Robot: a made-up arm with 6 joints.
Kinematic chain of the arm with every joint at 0, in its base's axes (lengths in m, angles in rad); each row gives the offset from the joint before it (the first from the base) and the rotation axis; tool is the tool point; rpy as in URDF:
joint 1: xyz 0 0 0.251 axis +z
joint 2: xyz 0 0 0 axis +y
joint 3: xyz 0.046 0 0.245 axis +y
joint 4: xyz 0.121 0 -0.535 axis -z
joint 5: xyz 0 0 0 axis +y
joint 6: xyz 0.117 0 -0.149 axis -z
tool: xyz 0 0 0 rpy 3.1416 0 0
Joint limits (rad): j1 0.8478..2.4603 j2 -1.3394..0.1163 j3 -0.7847..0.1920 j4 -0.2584..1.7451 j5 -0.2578..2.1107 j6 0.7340..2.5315
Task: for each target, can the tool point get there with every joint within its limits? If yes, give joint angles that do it. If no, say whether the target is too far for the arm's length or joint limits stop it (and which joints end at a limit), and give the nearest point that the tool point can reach.
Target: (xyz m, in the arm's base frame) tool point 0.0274 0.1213 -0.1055
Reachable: yes | joints 1.4182 -0.1787 -0.1017 -0.0506 1.7951 1.2666
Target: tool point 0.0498 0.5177 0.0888
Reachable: yes | joints 1.2884 -0.4733 -0.3343 1.4799 1.2024 1.1917
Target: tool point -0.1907 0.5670 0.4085
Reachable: yes | joints 1.8965 -0.7321 -0.6269 -0.0332 0.7836 2.3683
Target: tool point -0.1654 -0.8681 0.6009
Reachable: no: joint limits stop it (at a limit: joint 1, joint 2, joint 3, joint 4, joint 5) | nearest point -0.2461 -0.0388 0.7763 | short by 0.852 m
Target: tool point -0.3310 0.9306 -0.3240
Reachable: no: too far | nearest point -0.2096 0.5892 -0.0016 | short by 0.485 m
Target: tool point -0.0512 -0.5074 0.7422
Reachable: no: joint limits stop it (at a limit: joint 1, joint 2, joint 3, joint 4, joint 5) | nearest point -0.2461 -0.0388 0.7763 | short by 0.509 m
